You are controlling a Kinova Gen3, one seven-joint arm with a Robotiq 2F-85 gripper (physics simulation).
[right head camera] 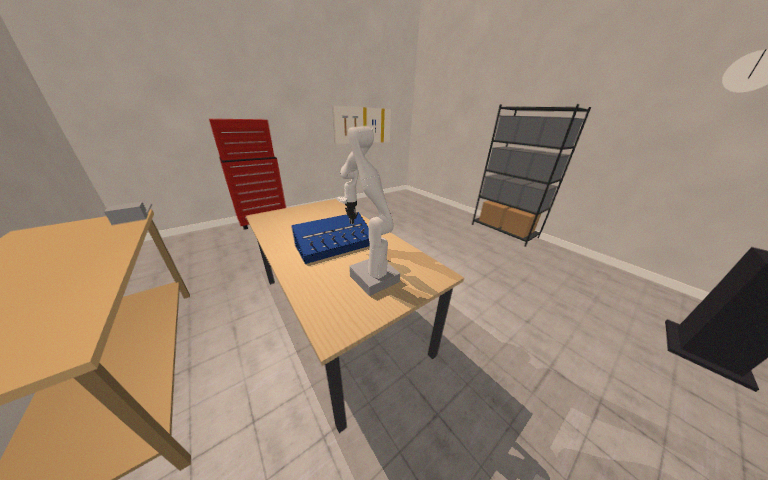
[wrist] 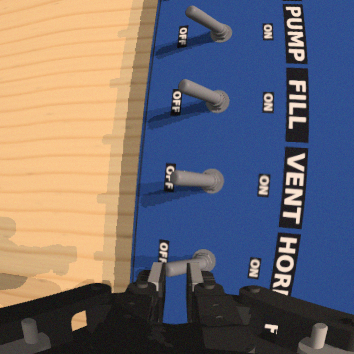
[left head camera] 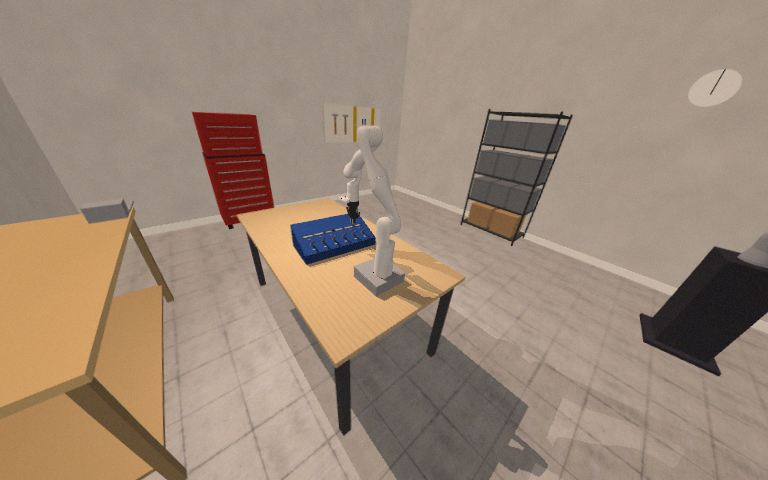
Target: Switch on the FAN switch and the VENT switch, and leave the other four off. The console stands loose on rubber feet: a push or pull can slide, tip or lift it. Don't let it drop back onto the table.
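Frame: origin at the arm's base, x ahead, y left, z up, level; millimetres.
Where they show: gripper, between the fingertips: (right head camera: 351, 223) (wrist: 175, 278) (left head camera: 353, 223); arm's base, origin of its link: (right head camera: 376, 272) (left head camera: 381, 272).
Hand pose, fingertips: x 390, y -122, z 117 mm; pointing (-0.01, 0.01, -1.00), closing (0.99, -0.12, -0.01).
Note:
Each offset is from my fingertips to the top centre of the thing. Level surfaces: height alone.
The blue console (left head camera: 317, 229) (right head camera: 314, 229) (wrist: 325, 150) lies on the table. In the wrist view the VENT lever {dz -54, dx +19, dy +56 mm} (wrist: 192, 178), FILL lever {dz -54, dx +33, dy +126 mm} (wrist: 202, 94) and PUMP lever {dz -54, dx +47, dy +197 mm} (wrist: 207, 22) lean to OFF. The HORN lever {dz -54, dx +6, dy -15 mm} (wrist: 180, 268) also leans to OFF. My gripper (left head camera: 352, 223) (right head camera: 351, 222) (wrist: 175, 278) is nearly shut, with a narrow gap; I see no lever clamped in it. Its tips are over the HORN lever, whose tip shows beyond the gap; contact is unclear. The FAN lever is hidden behind the gripper, with part of its label showing.
The arm's grey base (left head camera: 369, 278) (right head camera: 365, 278) stands on the wooden table {dz -181 mm} (left head camera: 339, 316) (right head camera: 334, 316) in front of the console. A wooden bench (left head camera: 50, 283) (right head camera: 50, 283) is at the left. A red tool cabinet (left head camera: 237, 181) (right head camera: 252, 183) stands behind.

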